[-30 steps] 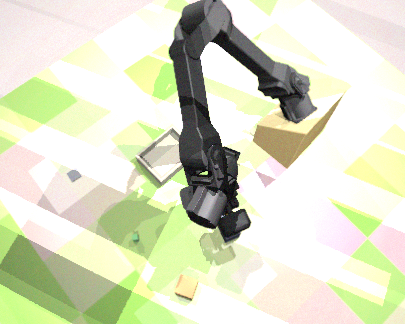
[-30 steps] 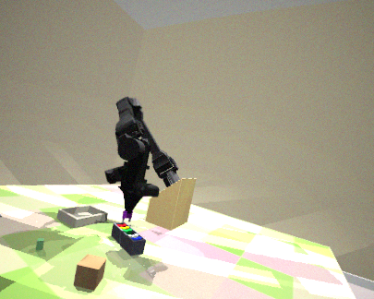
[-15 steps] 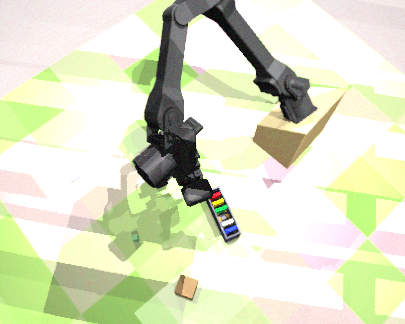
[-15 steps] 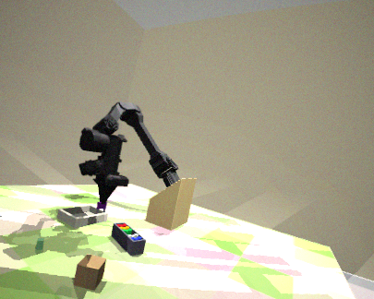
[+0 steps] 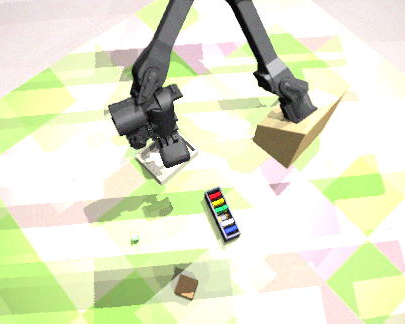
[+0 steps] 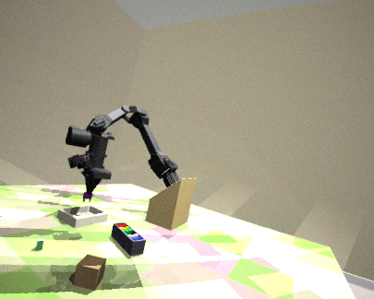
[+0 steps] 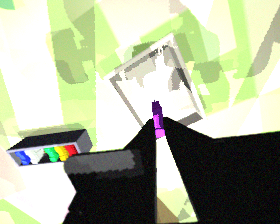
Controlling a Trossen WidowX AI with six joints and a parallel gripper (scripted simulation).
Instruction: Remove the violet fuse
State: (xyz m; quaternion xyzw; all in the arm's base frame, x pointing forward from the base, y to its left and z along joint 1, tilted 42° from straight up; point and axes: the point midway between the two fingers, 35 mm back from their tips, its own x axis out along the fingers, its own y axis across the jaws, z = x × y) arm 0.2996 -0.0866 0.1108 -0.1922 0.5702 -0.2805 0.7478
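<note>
Right now my gripper tip is 90 mm above the grey tray and 10 mm to the left of it. The rest, counted from my gripper tip: violet fuse: 10 mm below; green fuse: 200 mm to the left, 70 mm below, 30 mm behind; white fuse: 240 mm to the left, 70 mm below, 20 mm behind.
</note>
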